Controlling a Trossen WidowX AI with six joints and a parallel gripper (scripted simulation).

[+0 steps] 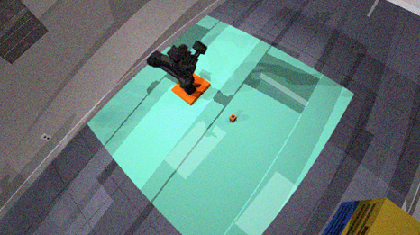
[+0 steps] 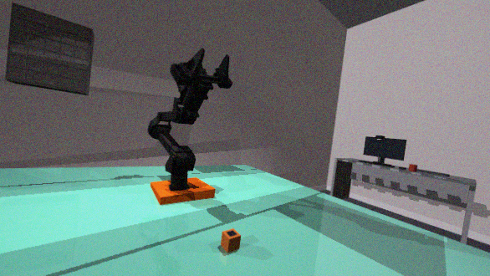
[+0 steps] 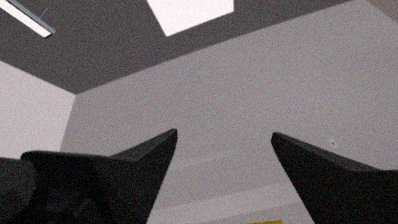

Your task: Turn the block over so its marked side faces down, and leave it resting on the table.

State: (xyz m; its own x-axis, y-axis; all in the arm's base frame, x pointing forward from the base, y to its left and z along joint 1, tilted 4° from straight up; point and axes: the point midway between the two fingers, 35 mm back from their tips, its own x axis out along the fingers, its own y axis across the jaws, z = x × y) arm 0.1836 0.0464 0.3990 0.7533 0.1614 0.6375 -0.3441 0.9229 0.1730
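Right now the orange block is 140 mm ahead of my gripper tip, 40 mm to the left of it and 430 mm below it.
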